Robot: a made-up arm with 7 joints. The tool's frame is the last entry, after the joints. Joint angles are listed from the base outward. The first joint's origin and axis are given. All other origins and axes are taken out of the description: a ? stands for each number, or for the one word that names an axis. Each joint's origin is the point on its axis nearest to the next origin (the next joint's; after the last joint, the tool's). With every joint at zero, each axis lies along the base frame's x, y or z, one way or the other. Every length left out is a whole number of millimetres.
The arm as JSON. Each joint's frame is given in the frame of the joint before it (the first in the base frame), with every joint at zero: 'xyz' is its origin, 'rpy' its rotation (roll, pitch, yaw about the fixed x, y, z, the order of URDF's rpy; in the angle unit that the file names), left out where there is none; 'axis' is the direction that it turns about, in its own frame. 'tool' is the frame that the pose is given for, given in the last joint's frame.
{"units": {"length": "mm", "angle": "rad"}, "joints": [
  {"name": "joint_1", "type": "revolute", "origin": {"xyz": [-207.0, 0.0, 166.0]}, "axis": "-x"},
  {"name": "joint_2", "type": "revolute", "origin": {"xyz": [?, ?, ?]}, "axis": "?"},
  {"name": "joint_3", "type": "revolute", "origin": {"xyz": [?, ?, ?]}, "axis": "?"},
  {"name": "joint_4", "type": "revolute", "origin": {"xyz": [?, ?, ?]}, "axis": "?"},
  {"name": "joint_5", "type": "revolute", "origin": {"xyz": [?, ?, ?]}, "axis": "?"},
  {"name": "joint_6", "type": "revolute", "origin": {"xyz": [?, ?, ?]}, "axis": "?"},
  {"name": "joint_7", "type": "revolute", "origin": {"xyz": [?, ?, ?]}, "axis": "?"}
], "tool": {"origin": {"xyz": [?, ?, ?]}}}
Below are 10 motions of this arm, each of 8 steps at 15 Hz.
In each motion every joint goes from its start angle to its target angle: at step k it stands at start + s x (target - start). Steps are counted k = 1, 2, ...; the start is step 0. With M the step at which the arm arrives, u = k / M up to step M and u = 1 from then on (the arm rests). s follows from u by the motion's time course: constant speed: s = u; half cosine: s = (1 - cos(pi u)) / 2; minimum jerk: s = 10 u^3 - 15 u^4 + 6 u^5.
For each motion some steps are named. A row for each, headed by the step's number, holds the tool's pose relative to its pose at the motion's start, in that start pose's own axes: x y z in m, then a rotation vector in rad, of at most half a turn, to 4 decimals.
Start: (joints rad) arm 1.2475 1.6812 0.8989 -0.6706 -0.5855 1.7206 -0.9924
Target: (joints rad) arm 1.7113 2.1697 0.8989 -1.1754 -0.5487 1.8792 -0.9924
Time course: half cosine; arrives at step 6
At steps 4, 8:
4: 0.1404 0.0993 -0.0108 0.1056 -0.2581 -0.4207
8: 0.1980 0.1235 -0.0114 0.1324 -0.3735 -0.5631

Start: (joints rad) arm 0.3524 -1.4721 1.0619 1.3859 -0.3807 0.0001 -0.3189
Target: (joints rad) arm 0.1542 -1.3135 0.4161 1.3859 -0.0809 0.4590 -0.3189
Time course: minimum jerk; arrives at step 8
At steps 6, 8:
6: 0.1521 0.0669 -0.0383 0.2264 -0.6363 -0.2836
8: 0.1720 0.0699 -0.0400 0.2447 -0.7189 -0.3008

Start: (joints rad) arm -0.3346 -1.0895 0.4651 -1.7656 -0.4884 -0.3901 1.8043
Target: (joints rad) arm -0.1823 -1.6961 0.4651 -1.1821 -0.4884 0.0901 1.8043
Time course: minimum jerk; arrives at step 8
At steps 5, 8:
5: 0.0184 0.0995 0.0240 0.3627 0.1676 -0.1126
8: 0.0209 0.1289 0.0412 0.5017 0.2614 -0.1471

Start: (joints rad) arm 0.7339 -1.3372 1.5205 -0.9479 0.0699 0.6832 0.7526
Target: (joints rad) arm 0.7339 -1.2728 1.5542 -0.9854 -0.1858 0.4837 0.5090
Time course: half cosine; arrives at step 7
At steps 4, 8:
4: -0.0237 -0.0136 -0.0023 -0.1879 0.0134 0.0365
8: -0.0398 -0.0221 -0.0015 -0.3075 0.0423 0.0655

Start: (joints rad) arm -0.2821 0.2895 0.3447 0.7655 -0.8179 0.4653 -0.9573
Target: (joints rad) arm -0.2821 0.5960 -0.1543 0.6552 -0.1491 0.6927 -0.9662
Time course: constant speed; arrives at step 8
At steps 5, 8:
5: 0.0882 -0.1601 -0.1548 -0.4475 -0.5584 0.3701
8: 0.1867 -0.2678 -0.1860 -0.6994 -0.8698 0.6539

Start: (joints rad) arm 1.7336 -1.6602 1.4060 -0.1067 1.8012 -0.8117 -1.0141
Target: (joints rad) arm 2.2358 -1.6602 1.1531 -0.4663 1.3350 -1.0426 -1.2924
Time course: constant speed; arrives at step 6
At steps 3, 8:
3: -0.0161 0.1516 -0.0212 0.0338 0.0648 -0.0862
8: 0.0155 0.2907 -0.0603 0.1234 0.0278 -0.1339

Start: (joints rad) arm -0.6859 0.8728 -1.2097 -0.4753 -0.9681 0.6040 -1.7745
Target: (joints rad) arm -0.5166 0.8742 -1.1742 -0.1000 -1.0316 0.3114 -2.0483
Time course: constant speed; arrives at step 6
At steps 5, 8:
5: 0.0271 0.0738 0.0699 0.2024 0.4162 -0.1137
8: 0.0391 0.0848 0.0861 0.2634 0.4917 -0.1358

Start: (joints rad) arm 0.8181 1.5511 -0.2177 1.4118 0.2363 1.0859 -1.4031
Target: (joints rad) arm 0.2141 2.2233 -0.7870 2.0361 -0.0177 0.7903 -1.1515
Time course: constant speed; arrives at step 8
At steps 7, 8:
7: 0.0315 -0.0845 -0.1773 -1.1653 0.4136 -0.5447
8: 0.0444 -0.1122 -0.1960 -1.3262 0.4065 -0.6720

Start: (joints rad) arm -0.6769 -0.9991 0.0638 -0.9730 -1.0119 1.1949 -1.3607
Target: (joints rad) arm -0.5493 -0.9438 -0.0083 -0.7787 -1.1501 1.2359 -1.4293
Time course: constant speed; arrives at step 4
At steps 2, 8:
2: -0.0043 -0.0047 0.0228 -0.0768 0.1089 -0.0251
8: -0.0063 -0.0099 0.0413 -0.1626 0.2103 -0.0459

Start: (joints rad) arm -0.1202 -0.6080 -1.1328 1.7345 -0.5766 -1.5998 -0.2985
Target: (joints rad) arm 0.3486 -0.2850 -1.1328 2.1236 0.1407 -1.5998 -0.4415
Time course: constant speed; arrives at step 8
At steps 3, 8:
3: 0.0208 0.0617 0.0197 0.0246 0.1774 -0.3706
8: 0.0854 0.1257 0.0313 -0.0083 0.5072 -0.9666

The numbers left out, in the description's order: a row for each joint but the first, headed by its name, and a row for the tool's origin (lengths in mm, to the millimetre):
joint_2: xyz 0.0 112.0 186.0, axis +z
joint_3: xyz 96.0 101.0 0.0, axis +y
joint_4: xyz -188.0 0.0 -87.0, axis -x
joint_5: xyz 0.0 -78.0 -65.0, axis -y
joint_6: xyz -97.0 0.0 -20.0, axis +x
joint_7: xyz 0.0 -64.0 -57.0, axis -z
tool: xyz -29.0 144.0 0.0

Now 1 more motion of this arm.
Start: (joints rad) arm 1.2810 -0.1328 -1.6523 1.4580 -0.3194 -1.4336 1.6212
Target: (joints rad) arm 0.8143 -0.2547 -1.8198 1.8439 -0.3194 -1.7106 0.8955
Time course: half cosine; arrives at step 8
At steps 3, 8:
3: -0.0152 0.0010 0.0026 -0.1166 -0.2308 0.3498
8: -0.0091 -0.0252 0.0039 -0.4798 -0.7309 1.1305

